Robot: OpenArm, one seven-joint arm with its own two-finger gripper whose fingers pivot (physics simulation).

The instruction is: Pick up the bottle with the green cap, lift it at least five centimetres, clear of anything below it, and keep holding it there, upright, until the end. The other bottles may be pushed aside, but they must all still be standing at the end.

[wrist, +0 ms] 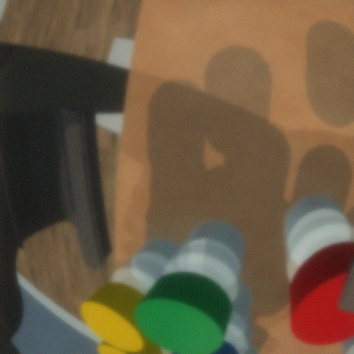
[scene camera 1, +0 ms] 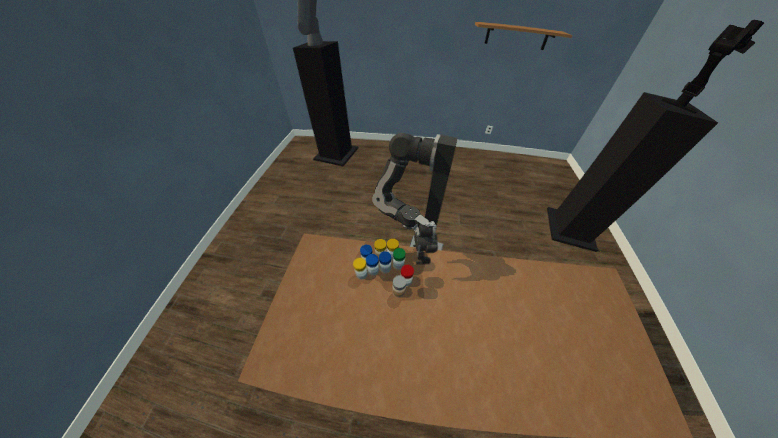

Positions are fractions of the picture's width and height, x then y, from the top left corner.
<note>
I see my gripper (wrist: 0.63, 0.56), a yellow-capped bottle (wrist: 0.31, 0.88), a dark arm post (scene camera 1: 0.57, 0.33) and a pale base plate (wrist: 0.34, 0.15).
</note>
